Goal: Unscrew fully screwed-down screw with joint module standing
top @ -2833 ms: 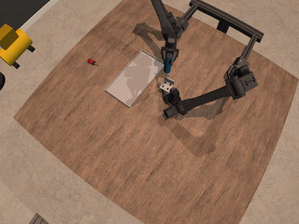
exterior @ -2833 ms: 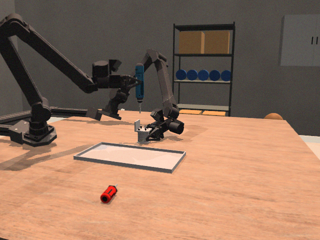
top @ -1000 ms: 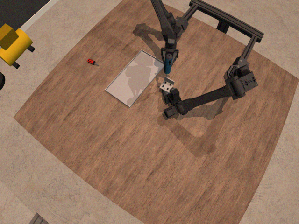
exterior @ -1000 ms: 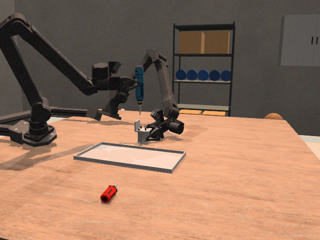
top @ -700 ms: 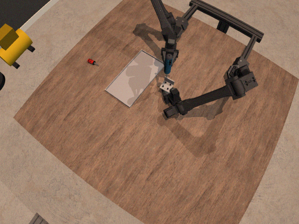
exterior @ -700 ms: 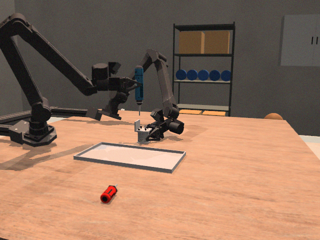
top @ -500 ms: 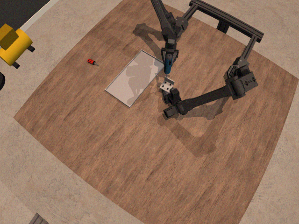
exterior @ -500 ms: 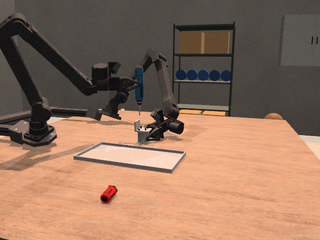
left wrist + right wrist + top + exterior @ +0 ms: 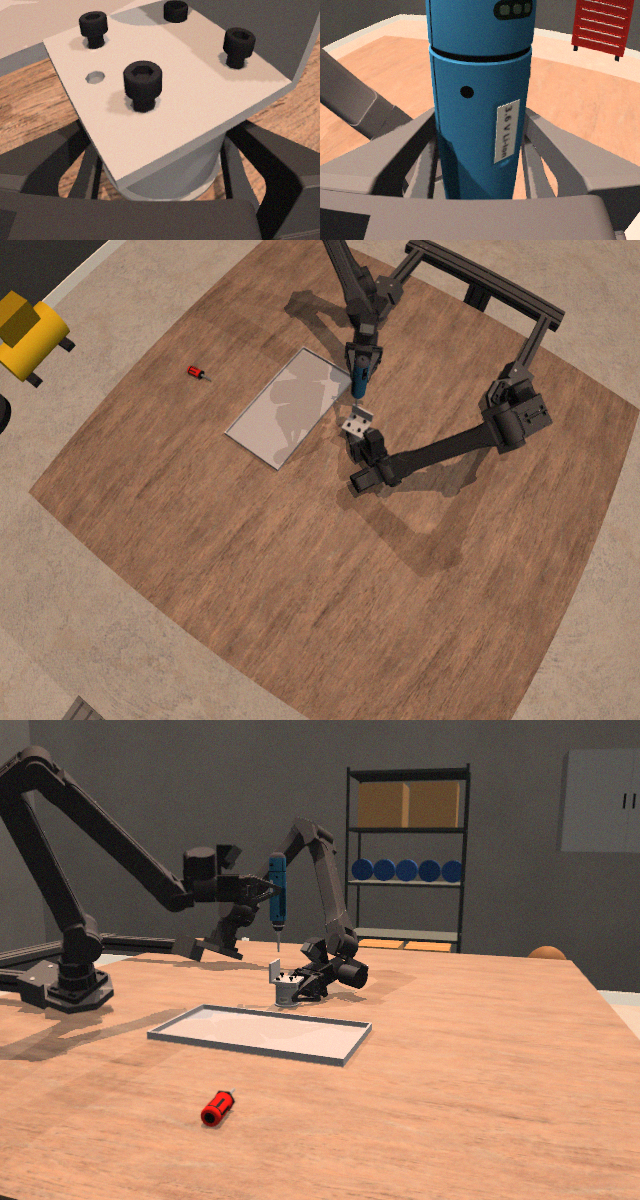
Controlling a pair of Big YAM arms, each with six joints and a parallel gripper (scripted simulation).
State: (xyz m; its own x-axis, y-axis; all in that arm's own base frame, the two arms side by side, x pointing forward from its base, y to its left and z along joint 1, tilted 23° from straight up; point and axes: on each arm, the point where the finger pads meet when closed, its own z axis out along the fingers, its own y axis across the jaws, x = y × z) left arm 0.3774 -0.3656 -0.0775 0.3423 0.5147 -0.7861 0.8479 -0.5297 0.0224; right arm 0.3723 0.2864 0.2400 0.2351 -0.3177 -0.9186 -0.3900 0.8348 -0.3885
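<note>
Now: the joint module 10 mm above my left hand. Also, from my left hand: shallow grey tray: 60 mm ahead, 220 mm to the right, 20 mm below; then pale l-shaped bracket: 50 mm above; then red manual screwdriver: 180 mm ahead, 550 mm to the right, 10 mm below.
</note>
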